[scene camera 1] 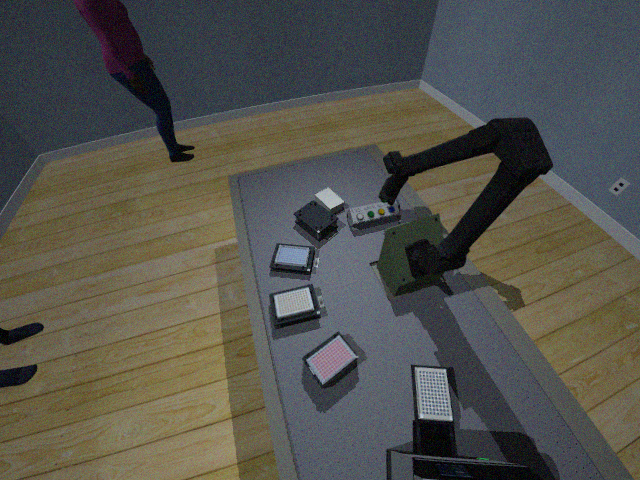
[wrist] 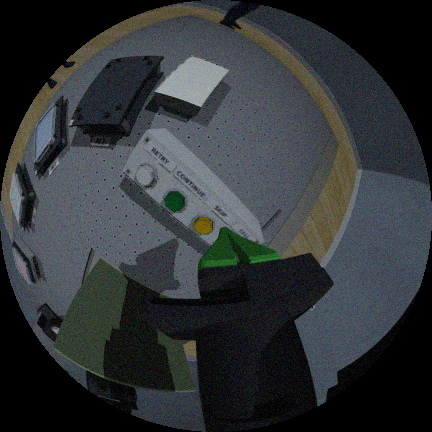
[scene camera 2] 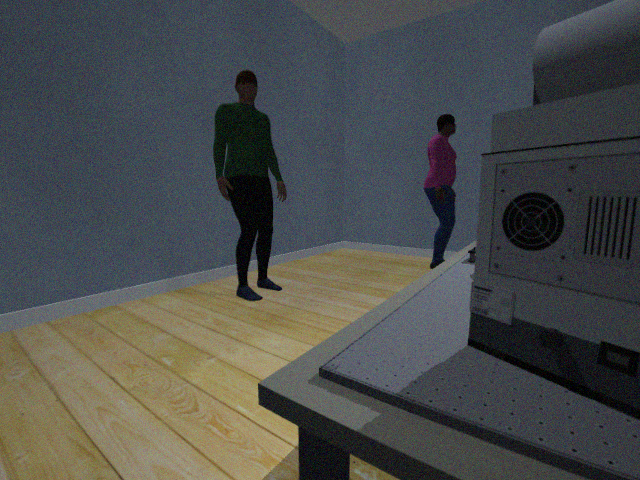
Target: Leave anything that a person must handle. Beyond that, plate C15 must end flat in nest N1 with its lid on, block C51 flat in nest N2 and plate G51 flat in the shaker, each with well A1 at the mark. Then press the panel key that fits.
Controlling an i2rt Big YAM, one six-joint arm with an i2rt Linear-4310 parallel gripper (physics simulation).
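Observation:
My gripper is shut and empty, its green tips low over the CALL end of the key panel. The tips cover the blue key in the wrist view; contact cannot be told. The white key, green key and yellow key show. A blue-topped plate, a cream plate and a pink plate sit on dark holders. A white plate lies at the device in front. Plate names and nest labels are unreadable.
A dark raised unit and a white box stand beyond the panel. The olive arm mount is close by. A person in pink and one in green stand off the table.

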